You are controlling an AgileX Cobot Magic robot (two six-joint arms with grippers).
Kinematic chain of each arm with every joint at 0, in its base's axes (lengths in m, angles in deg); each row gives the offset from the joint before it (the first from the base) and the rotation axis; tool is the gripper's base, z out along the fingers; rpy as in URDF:
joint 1: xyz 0 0 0.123 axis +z
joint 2: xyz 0 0 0 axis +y
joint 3: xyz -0.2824 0 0.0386 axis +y
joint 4: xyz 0.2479 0 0.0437 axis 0.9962 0 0.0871
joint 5: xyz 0 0 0 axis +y
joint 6: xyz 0.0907 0 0.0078 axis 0.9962 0 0.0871
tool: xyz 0 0 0 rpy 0 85 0
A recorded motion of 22 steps. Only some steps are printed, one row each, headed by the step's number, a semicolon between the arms.
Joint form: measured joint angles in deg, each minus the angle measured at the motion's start. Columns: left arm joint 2, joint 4, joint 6, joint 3, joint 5, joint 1; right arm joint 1, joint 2, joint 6, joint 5, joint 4, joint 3.
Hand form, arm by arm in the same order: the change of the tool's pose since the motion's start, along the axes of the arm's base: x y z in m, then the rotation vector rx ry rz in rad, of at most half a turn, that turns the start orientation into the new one. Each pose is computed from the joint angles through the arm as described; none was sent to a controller.
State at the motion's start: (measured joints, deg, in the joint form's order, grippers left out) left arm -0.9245 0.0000 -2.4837 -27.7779 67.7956 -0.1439; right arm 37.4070 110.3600 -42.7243 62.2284 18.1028 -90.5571
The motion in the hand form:
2: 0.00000 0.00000 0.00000 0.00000 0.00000 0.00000; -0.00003 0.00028 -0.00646 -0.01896 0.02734 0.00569
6: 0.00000 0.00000 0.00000 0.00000 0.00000 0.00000; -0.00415 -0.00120 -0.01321 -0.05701 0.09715 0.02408
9: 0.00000 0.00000 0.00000 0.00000 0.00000 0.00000; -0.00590 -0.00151 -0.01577 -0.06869 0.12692 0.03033
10: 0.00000 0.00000 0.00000 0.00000 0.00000 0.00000; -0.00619 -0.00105 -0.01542 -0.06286 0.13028 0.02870
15: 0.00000 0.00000 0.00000 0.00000 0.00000 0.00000; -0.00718 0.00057 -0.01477 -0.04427 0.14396 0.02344
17: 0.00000 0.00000 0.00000 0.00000 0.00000 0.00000; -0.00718 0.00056 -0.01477 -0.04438 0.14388 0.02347
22: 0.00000 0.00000 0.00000 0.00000 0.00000 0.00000; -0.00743 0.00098 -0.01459 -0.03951 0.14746 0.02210
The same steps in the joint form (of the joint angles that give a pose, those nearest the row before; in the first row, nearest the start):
2: 0.00 0.00 0.00 0.00 0.00 0.00; 0.00 0.87 0.00 1.09 0.00 0.00
6: 0.00 0.00 0.00 0.00 0.00 0.00; 0.00 1.75 0.00 4.91 0.38 0.00
9: 0.00 0.00 0.00 0.00 0.00 0.00; 0.00 2.11 0.00 6.38 0.77 0.00
10: 0.00 0.00 0.00 0.00 0.00 0.00; 0.00 2.09 0.00 6.36 1.16 0.00
15: 0.00 0.00 0.00 0.00 0.00 0.00; 0.00 2.09 0.00 6.36 2.52 0.00
17: 0.00 0.00 0.00 0.00 0.00 0.00; 0.00 2.09 0.00 6.36 2.51 0.00
22: 0.00 0.00 0.00 0.00 0.00 0.00; 0.00 2.09 0.00 6.36 2.86 0.00

